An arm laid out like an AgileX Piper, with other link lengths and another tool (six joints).
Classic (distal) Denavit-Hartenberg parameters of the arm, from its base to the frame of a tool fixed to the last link. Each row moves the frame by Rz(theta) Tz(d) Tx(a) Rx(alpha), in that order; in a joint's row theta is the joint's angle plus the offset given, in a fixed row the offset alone. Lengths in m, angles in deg.
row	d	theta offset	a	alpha
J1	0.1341	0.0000	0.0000	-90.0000
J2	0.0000	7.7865	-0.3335	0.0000
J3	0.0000	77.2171	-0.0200	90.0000
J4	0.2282	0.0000	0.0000	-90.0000
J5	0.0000	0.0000	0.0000	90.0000
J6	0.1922	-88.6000	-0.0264	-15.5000
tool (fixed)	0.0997	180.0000	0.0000	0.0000
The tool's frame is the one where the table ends.
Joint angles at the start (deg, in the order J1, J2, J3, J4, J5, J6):
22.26, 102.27, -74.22, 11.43, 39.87, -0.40
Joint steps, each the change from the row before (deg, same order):
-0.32, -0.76, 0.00, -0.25, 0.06, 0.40
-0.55, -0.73, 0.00, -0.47, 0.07, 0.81
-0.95, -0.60, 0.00, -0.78, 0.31, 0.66
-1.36, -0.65, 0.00, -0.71, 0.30, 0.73
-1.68, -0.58, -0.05, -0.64, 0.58, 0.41
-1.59, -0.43, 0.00, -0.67, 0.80, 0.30
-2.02, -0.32, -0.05, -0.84, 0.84, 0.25
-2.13, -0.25, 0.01, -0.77, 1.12, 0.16
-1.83, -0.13, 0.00, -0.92, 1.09, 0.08
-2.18, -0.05, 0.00, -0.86, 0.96, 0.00
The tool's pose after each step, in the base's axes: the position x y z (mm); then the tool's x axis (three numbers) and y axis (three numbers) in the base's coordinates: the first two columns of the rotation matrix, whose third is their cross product. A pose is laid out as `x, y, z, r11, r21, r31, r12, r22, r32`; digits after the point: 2 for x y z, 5 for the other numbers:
386.85, 227.27, 122.08, -0.27695, 0.94183, 0.19040, 0.95046, 0.23939, 0.19831
389.43, 222.36, 127.34, -0.26114, 0.94630, 0.19059, 0.95283, 0.22107, 0.20794
392.54, 213.29, 130.76, -0.24257, 0.95245, 0.18436, 0.95597, 0.20232, 0.21260
396.92, 201.58, 134.67, -0.21541, 0.95981, 0.17990, 0.96020, 0.17464, 0.21799
400.85, 187.43, 137.74, -0.18669, 0.96696, 0.17361, 0.96456, 0.14686, 0.21921
402.74, 173.40, 138.84, -0.16024, 0.97316, 0.16521, 0.96907, 0.12327, 0.21378
405.54, 155.70, 139.18, -0.12768, 0.97989, 0.15334, 0.97373, 0.09445, 0.20719
406.20, 137.14, 138.17, -0.09322, 0.98559, 0.14116, 0.97892, 0.06485, 0.19367
405.65, 120.17, 136.32, -0.06546, 0.98992, 0.12562, 0.98291, 0.04226, 0.17917
405.63, 101.02, 134.27, -0.03221, 0.99337, 0.11039, 0.98613, 0.01359, 0.16539

